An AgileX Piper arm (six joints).
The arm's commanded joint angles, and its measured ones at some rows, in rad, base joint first. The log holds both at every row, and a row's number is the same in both.
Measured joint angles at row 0:
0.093 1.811 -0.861 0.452 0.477 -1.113
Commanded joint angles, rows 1 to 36:
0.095 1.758 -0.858 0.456 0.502 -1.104
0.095 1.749 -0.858 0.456 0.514 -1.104
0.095 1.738 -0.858 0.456 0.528 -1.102
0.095 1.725 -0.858 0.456 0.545 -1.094
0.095 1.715 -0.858 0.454 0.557 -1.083
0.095 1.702 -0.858 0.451 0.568 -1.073
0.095 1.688 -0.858 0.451 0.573 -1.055
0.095 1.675 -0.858 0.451 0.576 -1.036
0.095 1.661 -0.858 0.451 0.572 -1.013
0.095 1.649 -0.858 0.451 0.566 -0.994
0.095 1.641 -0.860 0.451 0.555 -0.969
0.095 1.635 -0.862 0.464 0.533 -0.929
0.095 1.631 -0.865 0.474 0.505 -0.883
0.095 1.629 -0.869 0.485 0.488 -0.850
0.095 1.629 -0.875 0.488 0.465 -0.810
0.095 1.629 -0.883 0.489 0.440 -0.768
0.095 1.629 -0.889 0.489 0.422 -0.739
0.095 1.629 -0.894 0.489 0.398 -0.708
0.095 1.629 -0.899 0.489 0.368 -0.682
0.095 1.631 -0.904 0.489 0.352 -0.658
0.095 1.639 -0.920 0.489 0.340 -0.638
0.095 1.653 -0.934 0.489 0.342 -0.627
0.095 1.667 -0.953 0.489 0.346 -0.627
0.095 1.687 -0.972 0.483 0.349 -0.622
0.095 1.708 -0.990 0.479 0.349 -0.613
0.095 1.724 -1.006 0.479 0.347 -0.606
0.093 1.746 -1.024 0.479 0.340 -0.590
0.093 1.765 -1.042 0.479 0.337 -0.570
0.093 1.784 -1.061 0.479 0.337 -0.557
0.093 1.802 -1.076 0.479 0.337 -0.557
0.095 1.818 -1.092 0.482 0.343 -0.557
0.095 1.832 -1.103 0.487 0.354 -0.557
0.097 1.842 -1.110 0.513 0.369 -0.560
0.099 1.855 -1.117 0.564 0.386 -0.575
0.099 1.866 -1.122 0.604 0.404 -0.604
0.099 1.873 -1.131 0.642 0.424 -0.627
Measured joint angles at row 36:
0.094 1.838 -1.102 0.524 0.364 -0.565
